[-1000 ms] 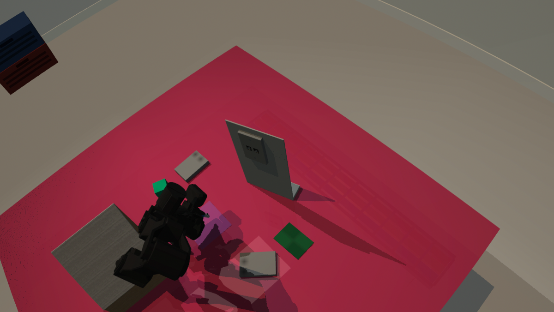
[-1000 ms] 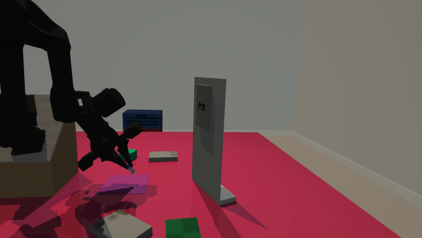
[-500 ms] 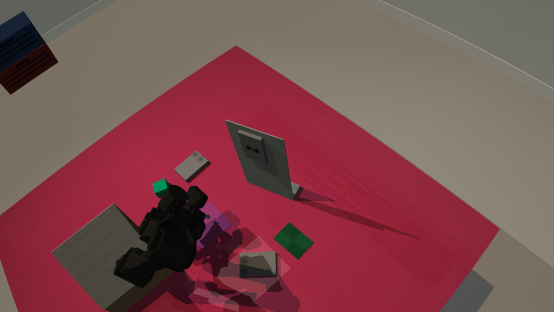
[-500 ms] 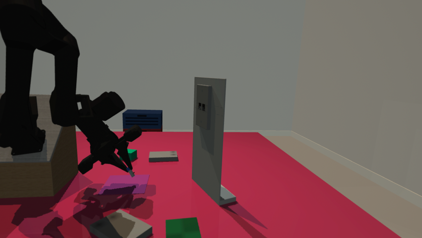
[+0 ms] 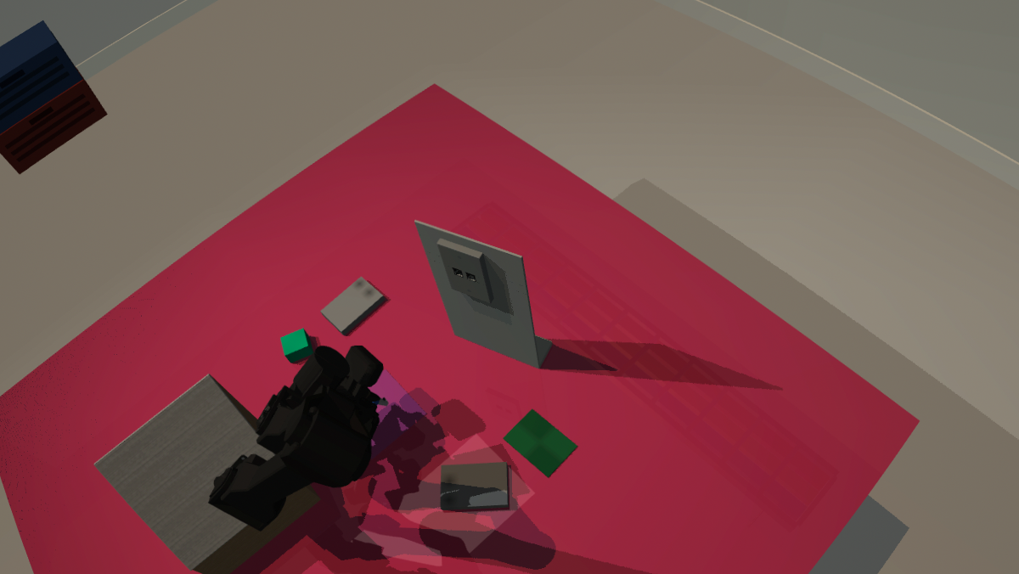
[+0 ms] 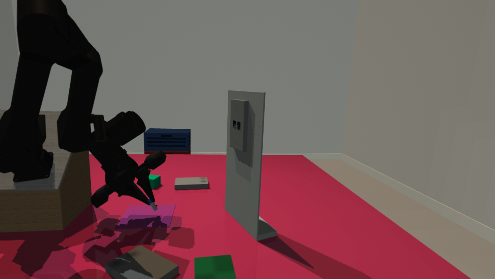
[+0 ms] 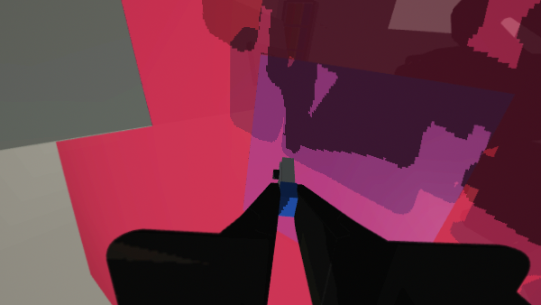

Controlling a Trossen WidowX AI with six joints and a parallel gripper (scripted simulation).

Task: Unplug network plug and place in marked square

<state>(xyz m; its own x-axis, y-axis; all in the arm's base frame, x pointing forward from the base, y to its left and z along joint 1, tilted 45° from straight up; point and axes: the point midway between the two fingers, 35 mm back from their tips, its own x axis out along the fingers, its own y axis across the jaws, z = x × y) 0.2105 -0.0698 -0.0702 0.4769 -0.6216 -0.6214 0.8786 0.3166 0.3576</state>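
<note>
Now: gripper tip 3 cm above the purple square and 1 cm past it. From my gripper tip the other things lie so: network plug (right at my gripper tip); green cube (21 cm to the left, 2 cm below, 2 cm behind); thin pale tab (1 cm ahead).
</note>
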